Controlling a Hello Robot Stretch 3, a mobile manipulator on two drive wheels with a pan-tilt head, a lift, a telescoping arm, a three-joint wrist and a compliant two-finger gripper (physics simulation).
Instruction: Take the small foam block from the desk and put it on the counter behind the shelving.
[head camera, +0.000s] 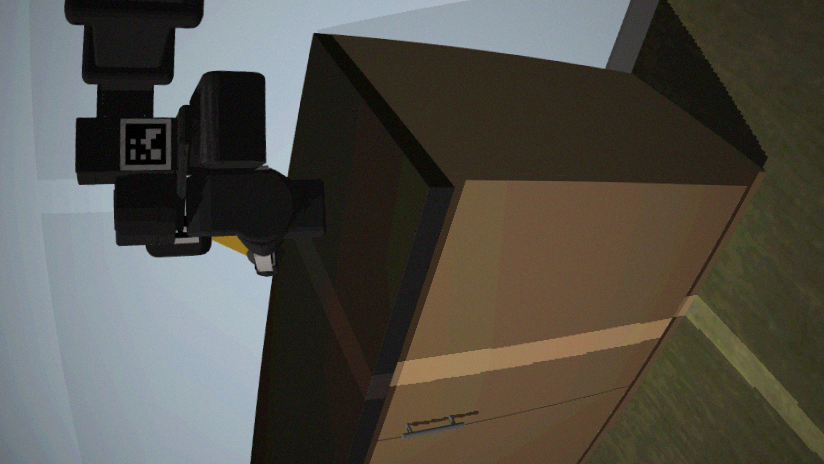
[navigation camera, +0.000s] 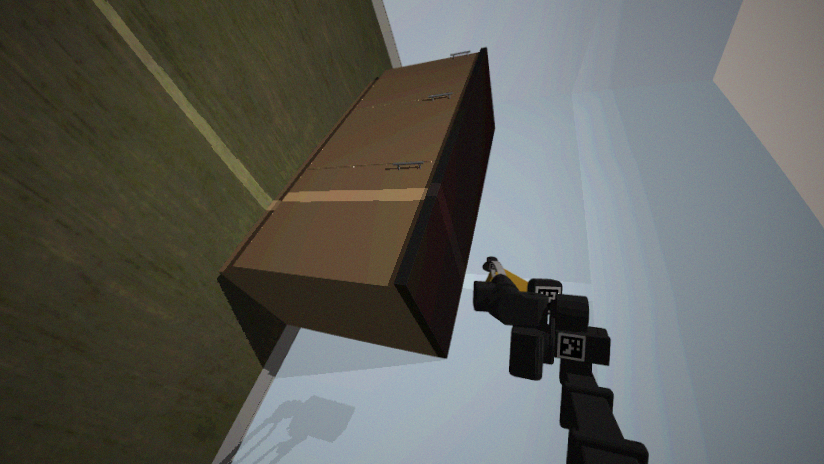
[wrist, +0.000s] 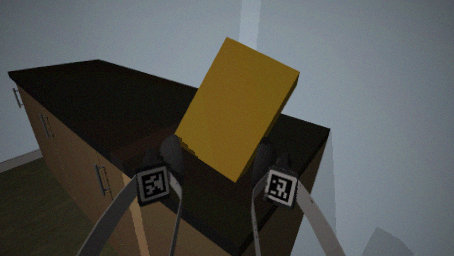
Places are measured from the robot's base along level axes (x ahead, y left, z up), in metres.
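Where they show: gripper, fingertip midpoint: (navigation camera: 490, 280).
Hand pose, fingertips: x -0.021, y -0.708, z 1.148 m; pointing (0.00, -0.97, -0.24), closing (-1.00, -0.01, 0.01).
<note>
Each offset is from my fingertips to the centre of the thing. "spot": to the spot under its first point. Level surfaces: height alone.
The foam block, a yellow box shape @(0.015 m back, 0.010 m right, 0.036 m up) (head camera: 230, 243) (navigation camera: 514, 280) (wrist: 237, 107), is held tilted between the two fingertips of my gripper (head camera: 264, 262) (navigation camera: 491, 266) (wrist: 218, 153). My gripper is shut on it. Fingers and wrist hide much of the block in the head and navigation views. The counter has a dark top @(0.238 m down) (head camera: 369, 201) (navigation camera: 455, 201) (wrist: 100, 95) and brown fronts. The block is in the air, higher than the dark top; in the wrist view it covers part of the counter's near end. The exact gap below it is hard to tell. The desk and the shelving do not show.
The head and navigation views are turned sideways. Pale blue wall (head camera: 144, 345) (navigation camera: 518, 172) (wrist: 380, 100) stands behind the counter. Metal handles @(spot: 0.399 m ahead, 0.406 m right, 0.402 m down) (head camera: 432, 430) (navigation camera: 408, 165) (wrist: 102, 179) stick out from its fronts. Green-brown floor @(1.148 m down) (head camera: 749, 259) (navigation camera: 115, 201) (wrist: 30, 190) lies in front.
</note>
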